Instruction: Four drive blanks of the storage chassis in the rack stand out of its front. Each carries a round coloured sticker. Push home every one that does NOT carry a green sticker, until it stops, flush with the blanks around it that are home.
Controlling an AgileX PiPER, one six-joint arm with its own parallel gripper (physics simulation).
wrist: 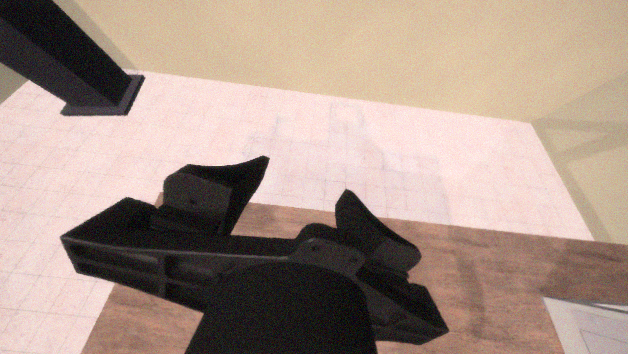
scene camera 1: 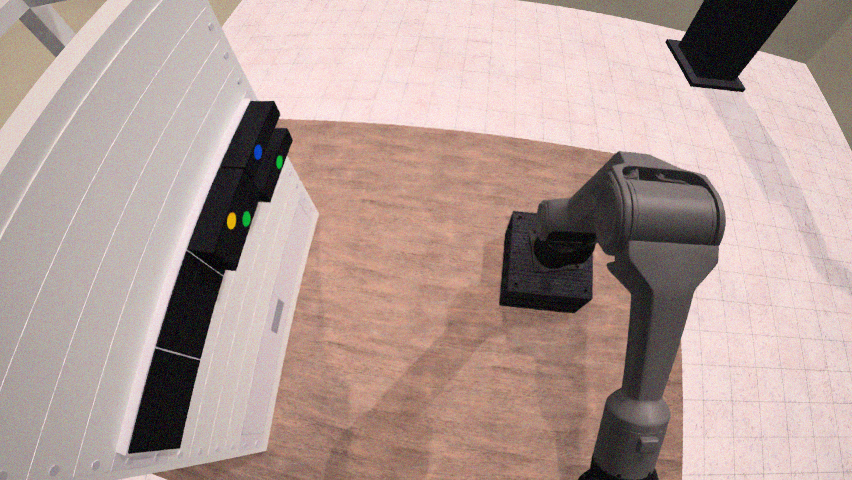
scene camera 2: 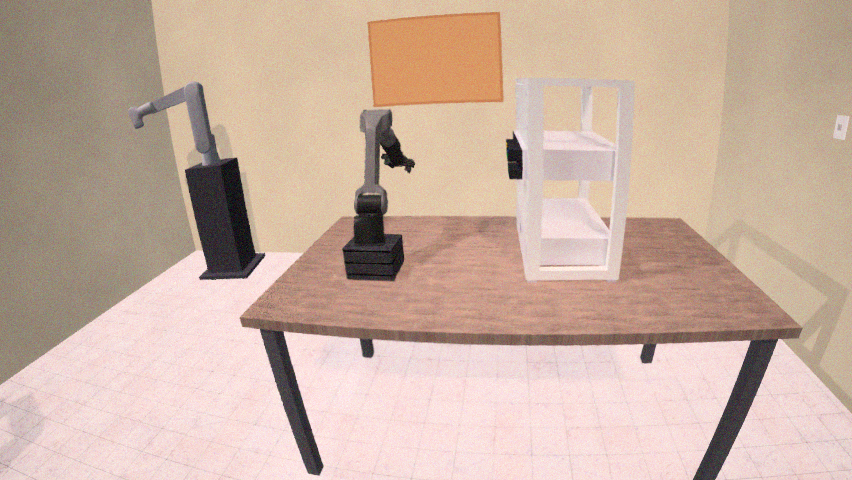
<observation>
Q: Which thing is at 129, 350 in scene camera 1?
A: A white rack.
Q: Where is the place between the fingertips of the gripper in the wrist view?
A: At 305, 183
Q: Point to a white rack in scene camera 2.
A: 552, 231
</observation>
